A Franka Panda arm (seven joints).
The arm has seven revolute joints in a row. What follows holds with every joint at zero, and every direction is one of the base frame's. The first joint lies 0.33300 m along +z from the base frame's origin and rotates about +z. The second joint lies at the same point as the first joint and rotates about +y. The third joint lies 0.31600 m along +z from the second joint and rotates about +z. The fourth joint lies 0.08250 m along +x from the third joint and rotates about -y. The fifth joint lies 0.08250 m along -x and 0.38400 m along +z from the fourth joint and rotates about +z. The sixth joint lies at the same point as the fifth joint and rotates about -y. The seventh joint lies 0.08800 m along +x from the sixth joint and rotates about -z. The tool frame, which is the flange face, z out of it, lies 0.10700 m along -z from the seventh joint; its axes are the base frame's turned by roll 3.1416, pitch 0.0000 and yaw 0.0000 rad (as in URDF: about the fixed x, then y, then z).
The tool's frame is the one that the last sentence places.
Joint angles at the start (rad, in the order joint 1, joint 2, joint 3, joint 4, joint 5, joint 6, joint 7):
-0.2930, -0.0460, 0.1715, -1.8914, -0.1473, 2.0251, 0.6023
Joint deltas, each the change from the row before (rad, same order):
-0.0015, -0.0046, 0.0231, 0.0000, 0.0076, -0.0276, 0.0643
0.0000, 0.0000, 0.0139, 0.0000, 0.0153, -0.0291, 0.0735
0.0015, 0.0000, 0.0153, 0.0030, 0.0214, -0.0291, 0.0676
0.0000, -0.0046, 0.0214, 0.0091, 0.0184, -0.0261, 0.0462
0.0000, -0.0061, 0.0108, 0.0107, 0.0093, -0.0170, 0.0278
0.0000, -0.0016, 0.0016, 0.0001, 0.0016, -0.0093, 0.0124
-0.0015, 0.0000, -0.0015, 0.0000, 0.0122, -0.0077, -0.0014
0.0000, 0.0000, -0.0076, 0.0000, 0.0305, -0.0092, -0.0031
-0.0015, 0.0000, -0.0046, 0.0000, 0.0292, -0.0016, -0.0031
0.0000, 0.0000, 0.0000, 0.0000, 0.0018, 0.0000, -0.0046
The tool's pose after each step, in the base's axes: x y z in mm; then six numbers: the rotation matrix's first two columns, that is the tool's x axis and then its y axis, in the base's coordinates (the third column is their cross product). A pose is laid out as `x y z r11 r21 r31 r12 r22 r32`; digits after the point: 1 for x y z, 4 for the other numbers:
559.0 -62.7 538.0 0.7381 -0.6420 0.2074 -0.6593 -0.7516 0.0199
557.2 -54.1 534.9 0.6971 -0.6945 0.1783 -0.7074 -0.7067 0.0131
555.6 -43.4 533.2 0.6573 -0.7391 0.1473 -0.7478 -0.6639 0.0055
554.1 -30.0 537.4 0.6344 -0.7623 0.1281 -0.7684 -0.6399 -0.0022
552.8 -23.0 544.1 0.6184 -0.7762 0.1227 -0.7814 -0.6240 -0.0097
551.6 -21.9 544.1 0.6099 -0.7838 0.1171 -0.7888 -0.6146 -0.0060
550.8 -22.7 543.3 0.6067 -0.7882 0.1032 -0.7920 -0.6105 -0.0076
549.7 -24.7 542.3 0.5977 -0.7983 0.0745 -0.7995 -0.6004 -0.0196
549.5 -25.9 542.1 0.5898 -0.8059 0.0516 -0.8054 -0.5917 -0.0365
549.5 -25.7 542.1 0.5931 -0.8035 0.0504 -0.8029 -0.5950 -0.0374

